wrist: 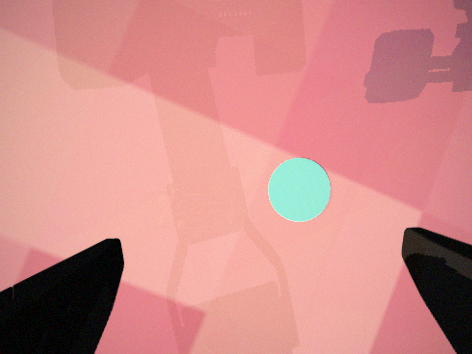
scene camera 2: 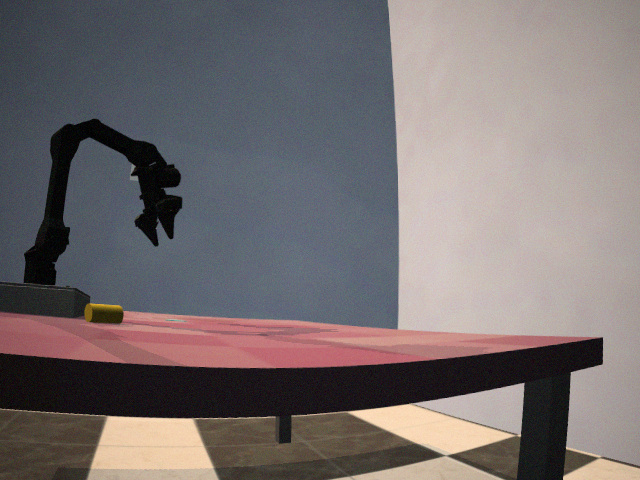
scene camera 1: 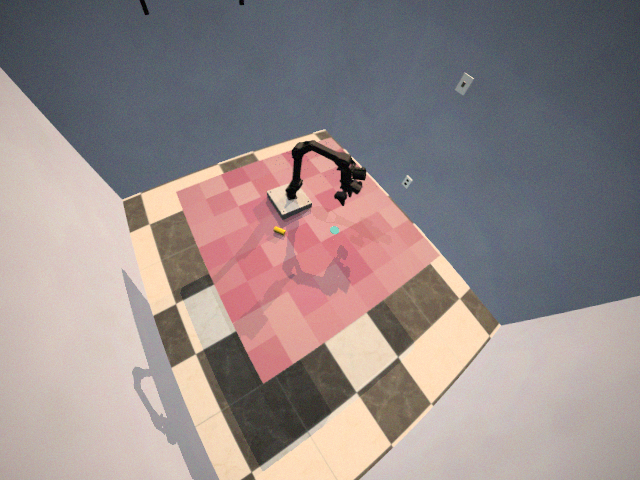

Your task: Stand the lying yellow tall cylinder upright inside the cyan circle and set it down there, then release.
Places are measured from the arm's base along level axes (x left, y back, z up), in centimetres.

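Pixels of known places: gripper, fingertip midpoint: [wrist: 262, 246] [scene camera 2: 164, 242] [scene camera 1: 346, 201]; arm's base, origin of the base link: [scene camera 2: 38, 289] [scene camera 1: 291, 195].
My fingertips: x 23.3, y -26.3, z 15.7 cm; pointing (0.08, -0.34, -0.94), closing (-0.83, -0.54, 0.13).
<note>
Ahead of a thing's pixels: the offset from my fingertips to its middle. "spot": to the spot under its first point.
The yellow tall cylinder {dz -19.1, dx -38.9, dy +5.9 cm} [scene camera 1: 279, 230] [scene camera 2: 103, 313] lies on its side on the pink table top, close to the robot's base. It does not show in the wrist view. The cyan circle {spot: dz -20.5, dx -6.0, dy -4.6 cm} [scene camera 1: 334, 229] [scene camera 2: 176, 320] [wrist: 299, 189] is a flat disc on the table, apart from the cylinder, with nothing standing on it. My gripper [scene camera 2: 164, 242] [wrist: 262, 246] is open and empty, pointing down high above the table. In the wrist view the circle shows between and beyond the two fingertips. In scene camera 1 the fingers are small and dark.
The arm's base plate [scene camera 1: 289, 207] [scene camera 2: 43, 300] stands on the table [scene camera 1: 268, 361] [scene camera 2: 310, 390] right beside the cylinder. The arm's shadows fall across the table top. A blue wall rises behind the table.
</note>
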